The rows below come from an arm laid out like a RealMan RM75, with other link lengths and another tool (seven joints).
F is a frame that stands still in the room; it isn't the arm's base.
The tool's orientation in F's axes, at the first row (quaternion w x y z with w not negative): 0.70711, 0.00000, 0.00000, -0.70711
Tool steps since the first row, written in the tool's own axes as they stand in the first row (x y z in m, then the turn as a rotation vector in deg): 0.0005, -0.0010, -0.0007, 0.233, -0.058, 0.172; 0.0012, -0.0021, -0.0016, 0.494, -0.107, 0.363; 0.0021, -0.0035, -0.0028, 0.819, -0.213, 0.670; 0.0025, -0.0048, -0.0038, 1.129, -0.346, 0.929; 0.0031, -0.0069, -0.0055, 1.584, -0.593, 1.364; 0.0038, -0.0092, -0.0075, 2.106, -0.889, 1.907; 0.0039, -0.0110, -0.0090, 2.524, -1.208, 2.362; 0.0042, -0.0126, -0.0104, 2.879, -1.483, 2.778; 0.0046, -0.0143, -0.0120, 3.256, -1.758, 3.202; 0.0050, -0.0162, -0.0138, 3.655, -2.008, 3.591
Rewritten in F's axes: -0.0010, -0.0005, -0.0007, -0.058, -0.233, 0.172; -0.0021, -0.0012, -0.0016, -0.107, -0.494, 0.363; -0.0035, -0.0021, -0.0028, -0.213, -0.819, 0.670; -0.0048, -0.0025, -0.0038, -0.346, -1.129, 0.929; -0.0069, -0.0031, -0.0055, -0.593, -1.584, 1.364; -0.0092, -0.0038, -0.0075, -0.889, -2.106, 1.907; -0.0110, -0.0039, -0.0090, -1.208, -2.524, 2.362; -0.0126, -0.0042, -0.0104, -1.483, -2.879, 2.778; -0.0143, -0.0046, -0.0120, -1.758, -3.256, 3.202; -0.0162, -0.0050, -0.0138, -2.008, -3.655, 3.591
